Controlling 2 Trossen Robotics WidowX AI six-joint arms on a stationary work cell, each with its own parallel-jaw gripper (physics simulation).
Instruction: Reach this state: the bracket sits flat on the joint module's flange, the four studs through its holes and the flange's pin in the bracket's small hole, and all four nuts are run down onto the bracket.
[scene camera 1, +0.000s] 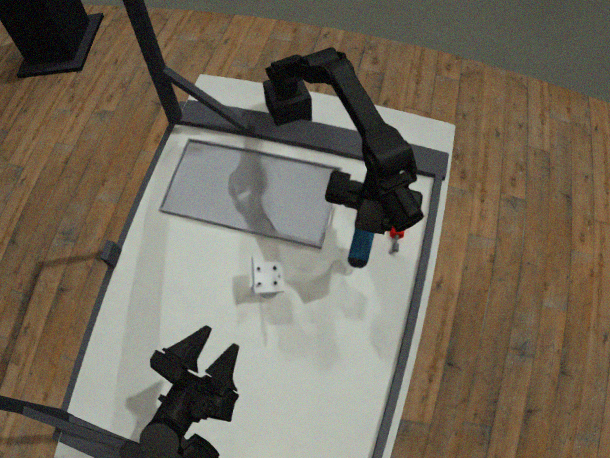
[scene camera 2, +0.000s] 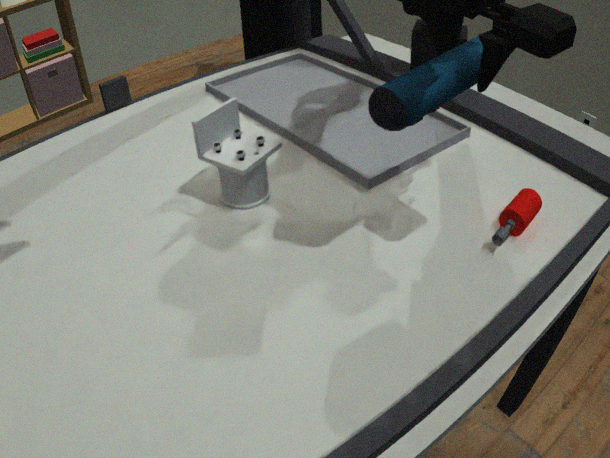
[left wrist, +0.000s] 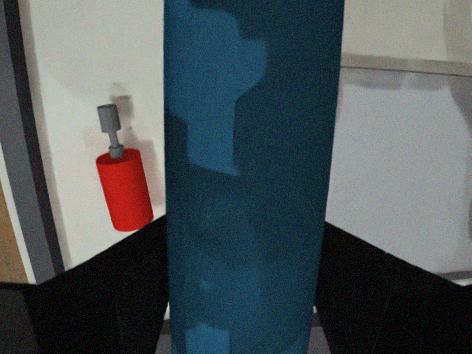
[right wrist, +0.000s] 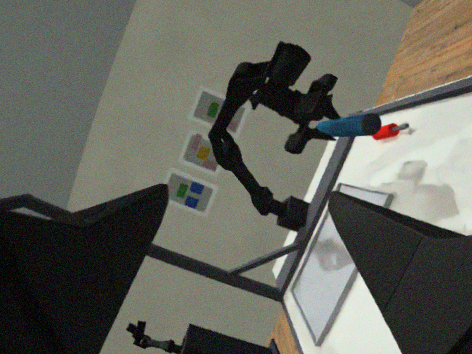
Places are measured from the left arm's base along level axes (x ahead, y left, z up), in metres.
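Pixels of known places: left gripper, fingertip midpoint: (scene camera 2: 463, 82) (left wrist: 239, 228) (right wrist: 339, 132); right gripper, fingertip midpoint: (scene camera 1: 223, 336) (right wrist: 249, 195); left arm's base, origin of the base link: (scene camera 1: 286, 89) (right wrist: 283, 210).
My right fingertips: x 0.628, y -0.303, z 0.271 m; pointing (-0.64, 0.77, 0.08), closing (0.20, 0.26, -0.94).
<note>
For each thing: its middle in the pictures, then the offset to it from my right fingertips. "pt": a spot on its surface instead.
- white-grey bracket, body centre: (scene camera 2: 238, 136) (scene camera 1: 266, 274) 0.177 m back, 0.103 m left, 0.290 m down
- grey cylindrical joint module, body centre: (scene camera 2: 242, 168) 0.177 m back, 0.103 m left, 0.334 m down
- blue handle, surface spot: (left wrist: 250, 125) pt 0.165 m back, 0.322 m left, 0.171 m down
- red-handled tool with a grey socket end, body centre: (left wrist: 120, 167) (scene camera 2: 514, 219) (scene camera 1: 396, 232) (right wrist: 390, 130) 0.193 m back, 0.427 m left, 0.355 m down
- shallow grey tray, body centre: (scene camera 2: 325, 102) (scene camera 1: 249, 189) (right wrist: 331, 253) 0.431 m back, 0.134 m left, 0.363 m down
The white-grey bracket (scene camera 1: 267, 276) (scene camera 2: 217, 126) lies on the grey cylindrical joint module (scene camera 2: 245, 186), its side plate upright. Several small dark nuts (scene camera 2: 241, 155) show on its flat face; how far down each sits is too small to tell. My left gripper (scene camera 1: 367, 227) (scene camera 2: 478, 65) (left wrist: 239, 228) (right wrist: 339, 132) is shut on the blue handle (scene camera 1: 361, 248) (scene camera 2: 432, 82) (left wrist: 250, 125) (right wrist: 350, 125) of a tool, held above the table; its black butt end faces scene camera 2, and its working end is hidden. My right gripper (scene camera 1: 222, 336) is open and empty, apart from the bracket.
A red-handled tool with a grey socket end (scene camera 1: 396, 233) (scene camera 2: 521, 212) (left wrist: 125, 190) (right wrist: 386, 131) lies near the table's edge. A shallow grey tray (scene camera 1: 280, 238) (scene camera 2: 369, 181) lies between the bracket and the left arm's base. A dark frame post (scene camera 1: 150, 55) rises at the table corner.
</note>
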